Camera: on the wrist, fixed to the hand. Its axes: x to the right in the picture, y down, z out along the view.
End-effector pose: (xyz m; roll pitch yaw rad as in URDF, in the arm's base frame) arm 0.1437 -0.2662 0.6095 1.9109 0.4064 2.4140
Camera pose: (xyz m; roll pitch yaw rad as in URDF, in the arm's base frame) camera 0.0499 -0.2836 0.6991 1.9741 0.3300 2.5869
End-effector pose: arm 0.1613 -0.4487 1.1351 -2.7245 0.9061 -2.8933
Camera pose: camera 0.0720 -0.3570 1.1620 -2.8072 0.7448 -3.0065
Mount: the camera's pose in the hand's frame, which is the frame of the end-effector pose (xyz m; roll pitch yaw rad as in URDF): 0.0183 0.0742 -0.1062 0.0019 0.1780 0.0126
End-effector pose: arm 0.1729 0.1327 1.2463 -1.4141 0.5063 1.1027
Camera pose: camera 0.2437 0.0660 1.1588 -1.5147 0.5377 0.8999
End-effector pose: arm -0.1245 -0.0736 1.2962 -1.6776 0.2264 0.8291
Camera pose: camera -0.0382 -0.1475 1.2312 -1.7170 0.2162 0.6465
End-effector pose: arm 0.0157 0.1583 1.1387 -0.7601 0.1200 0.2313
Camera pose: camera 0.0229 0.1401 1.0093 -0.7813 0.2565 0.1142
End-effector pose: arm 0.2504 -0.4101 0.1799 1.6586 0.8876 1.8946
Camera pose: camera 0.1321 -0.3695 0.2182 1.8625 0.8415 2.1608
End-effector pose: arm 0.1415 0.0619 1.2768 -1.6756 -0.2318 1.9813
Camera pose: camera 0.2326 0.1367 1.2200 -1.6324 -0.2342 1.7979
